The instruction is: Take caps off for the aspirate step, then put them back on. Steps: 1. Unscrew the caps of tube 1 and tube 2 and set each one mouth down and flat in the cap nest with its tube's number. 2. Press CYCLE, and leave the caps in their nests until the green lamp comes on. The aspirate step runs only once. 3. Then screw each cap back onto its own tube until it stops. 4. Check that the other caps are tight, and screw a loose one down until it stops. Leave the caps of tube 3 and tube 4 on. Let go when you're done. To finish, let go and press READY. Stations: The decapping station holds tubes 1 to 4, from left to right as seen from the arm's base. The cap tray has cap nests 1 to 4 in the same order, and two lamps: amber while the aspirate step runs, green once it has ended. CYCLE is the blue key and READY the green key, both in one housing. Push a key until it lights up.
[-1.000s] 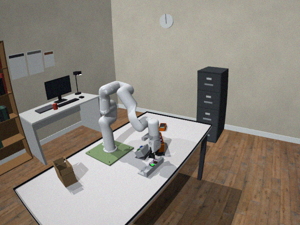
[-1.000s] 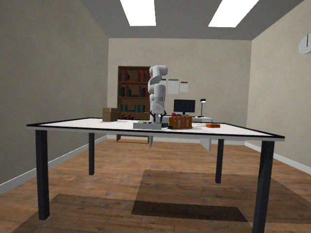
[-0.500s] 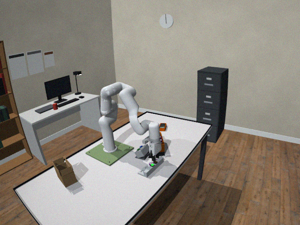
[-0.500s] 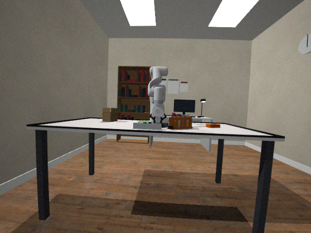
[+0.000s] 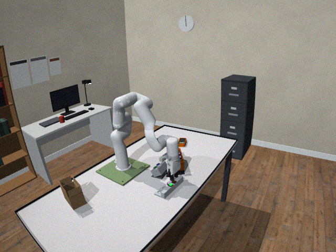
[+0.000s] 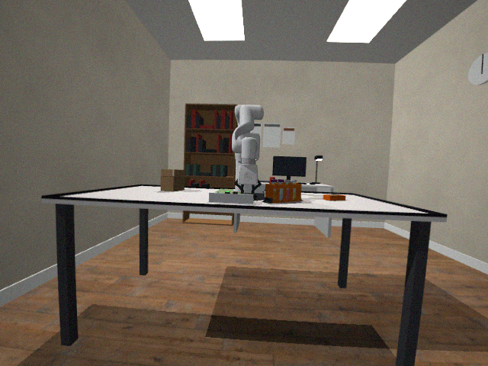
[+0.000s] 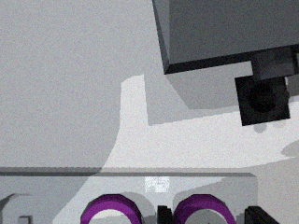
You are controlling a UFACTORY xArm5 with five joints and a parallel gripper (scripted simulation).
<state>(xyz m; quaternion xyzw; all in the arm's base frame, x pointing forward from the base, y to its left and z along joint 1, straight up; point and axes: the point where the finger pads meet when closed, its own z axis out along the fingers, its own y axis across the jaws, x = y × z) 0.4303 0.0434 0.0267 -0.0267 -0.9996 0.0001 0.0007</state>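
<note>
The purple cap marked 2 is 50 mm to the right of my hand and 30 mm below it. Also, from my hand: grey key housing: 150 mm behind, 30 mm to the left, 10 mm above; then purple cap marked 1: 30 mm below; then cap 4: 140 mm to the left, 70 mm above, 30 mm behind.
</note>
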